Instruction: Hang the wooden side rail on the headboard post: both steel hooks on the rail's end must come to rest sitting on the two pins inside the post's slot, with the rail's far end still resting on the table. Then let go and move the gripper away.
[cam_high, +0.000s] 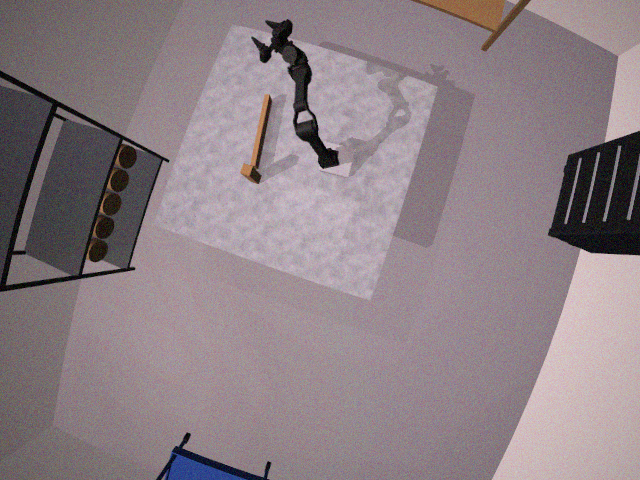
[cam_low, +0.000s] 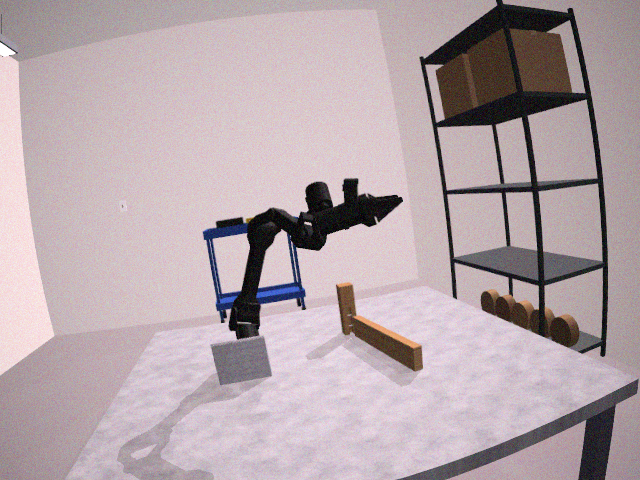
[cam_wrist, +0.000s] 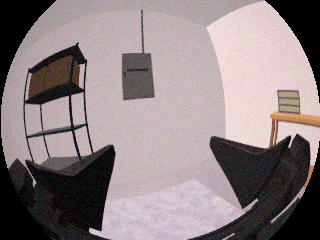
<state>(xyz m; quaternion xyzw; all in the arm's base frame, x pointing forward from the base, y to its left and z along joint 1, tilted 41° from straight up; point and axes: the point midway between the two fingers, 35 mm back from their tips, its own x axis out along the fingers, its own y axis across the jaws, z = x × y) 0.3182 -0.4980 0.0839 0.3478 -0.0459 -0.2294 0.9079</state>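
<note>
Right now the headboard post is 500 mm to the left of my gripper tip, 380 mm below it and 10 mm ahead of it.
</note>
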